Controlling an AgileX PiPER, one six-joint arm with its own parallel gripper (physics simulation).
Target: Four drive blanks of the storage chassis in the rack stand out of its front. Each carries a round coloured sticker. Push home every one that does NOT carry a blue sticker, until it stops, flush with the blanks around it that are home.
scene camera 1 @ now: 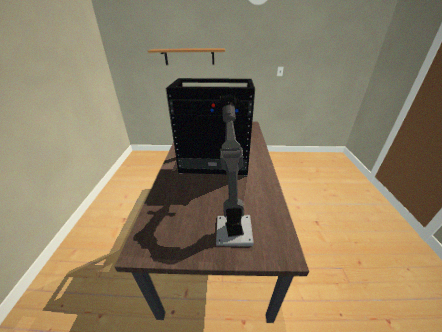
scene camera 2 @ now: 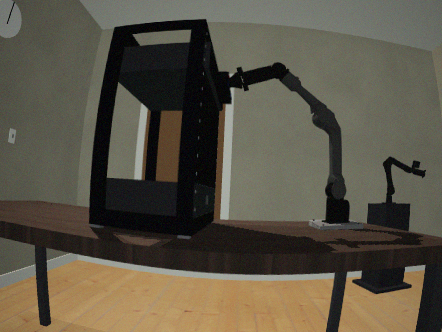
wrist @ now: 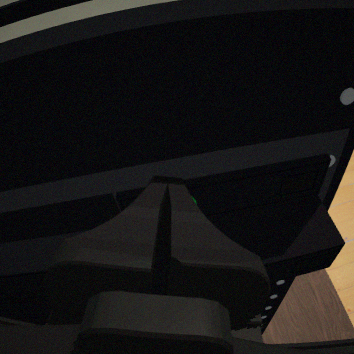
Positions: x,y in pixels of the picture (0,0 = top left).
A drive blank [wrist: 219,193] is 0.14 m from the lens.
